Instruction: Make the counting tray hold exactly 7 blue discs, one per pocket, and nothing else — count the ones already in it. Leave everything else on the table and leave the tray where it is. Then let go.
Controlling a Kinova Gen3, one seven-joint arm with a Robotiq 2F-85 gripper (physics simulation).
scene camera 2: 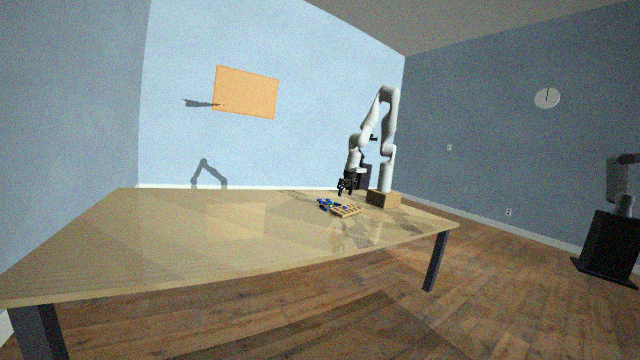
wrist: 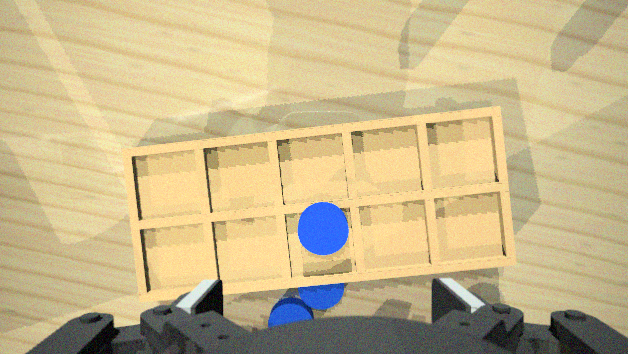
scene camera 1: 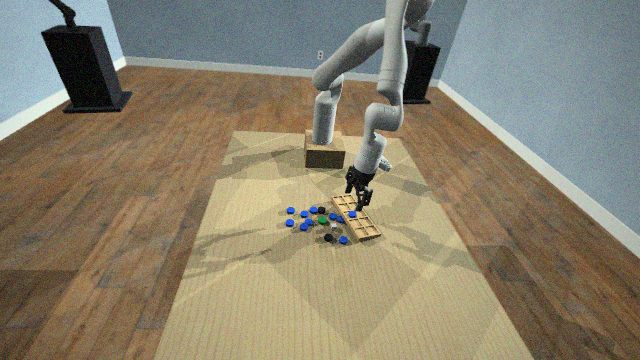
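The wooden counting tray (scene camera 1: 369,237) (scene camera 2: 345,215) (wrist: 400,272) has two rows of pockets. One blue disc (scene camera 1: 352,214) (scene camera 2: 345,207) (wrist: 323,228) is at the middle pocket of the row nearer the loose discs; the other pockets look empty in the wrist view. Several loose blue discs (scene camera 1: 304,214) lie beside the tray; two, a nearer one (wrist: 321,296) and another (wrist: 290,315), show partly past its edge in the wrist view. A blue disc (scene camera 1: 343,240) lies near the tray's front end. My gripper (scene camera 1: 354,199) (scene camera 2: 345,192) (wrist: 327,302) is open and empty above the tray.
A green disc (scene camera 1: 322,220), a black disc (scene camera 1: 321,210), another black disc (scene camera 1: 328,237) and a small white cube (scene camera 1: 334,226) lie among the loose blue discs. The arm's wooden base block (scene camera 1: 325,157) (scene camera 2: 383,199) stands behind them on the table (scene camera 1: 300,300) (scene camera 2: 165,240).
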